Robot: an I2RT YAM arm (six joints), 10 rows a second.
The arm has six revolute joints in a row. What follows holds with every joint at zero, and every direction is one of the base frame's.
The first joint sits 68 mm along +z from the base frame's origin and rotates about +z.
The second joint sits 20 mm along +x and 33.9 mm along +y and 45.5 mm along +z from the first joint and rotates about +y.
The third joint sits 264 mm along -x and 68.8 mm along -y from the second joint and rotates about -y.
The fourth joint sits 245 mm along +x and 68.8 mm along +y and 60 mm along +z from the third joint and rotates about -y.
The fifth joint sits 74 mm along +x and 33.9 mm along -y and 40.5 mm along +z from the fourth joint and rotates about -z.
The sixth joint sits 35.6 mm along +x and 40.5 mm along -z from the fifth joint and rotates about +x.
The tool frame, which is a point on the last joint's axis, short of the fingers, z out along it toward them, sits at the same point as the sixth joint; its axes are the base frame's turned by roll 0, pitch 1.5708 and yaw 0 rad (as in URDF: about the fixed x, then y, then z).
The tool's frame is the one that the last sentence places.
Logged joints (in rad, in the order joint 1, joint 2, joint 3, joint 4, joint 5, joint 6), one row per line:
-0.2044, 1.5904, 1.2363, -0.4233, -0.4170, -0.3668
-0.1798, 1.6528, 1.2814, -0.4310, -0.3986, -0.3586
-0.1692, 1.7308, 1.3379, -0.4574, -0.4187, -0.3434
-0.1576, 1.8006, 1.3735, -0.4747, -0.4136, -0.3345
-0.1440, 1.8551, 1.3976, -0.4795, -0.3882, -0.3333
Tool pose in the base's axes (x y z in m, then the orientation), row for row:
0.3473, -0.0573, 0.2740, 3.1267, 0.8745, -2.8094
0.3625, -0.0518, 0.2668, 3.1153, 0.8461, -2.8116
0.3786, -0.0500, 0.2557, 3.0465, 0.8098, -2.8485
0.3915, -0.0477, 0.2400, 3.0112, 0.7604, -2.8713
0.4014, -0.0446, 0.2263, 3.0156, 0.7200, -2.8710
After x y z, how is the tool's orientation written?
As angles about the fixed x, y, z axes (roll, pitch, yaw), in radians.
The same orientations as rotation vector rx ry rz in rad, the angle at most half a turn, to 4 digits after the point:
-0.3838, 2.2417, 0.1925
-0.3918, 2.2698, 0.2002
-0.3891, 2.3092, 0.2567
-0.3838, 2.3599, 0.2833
-0.3850, 2.4007, 0.2753

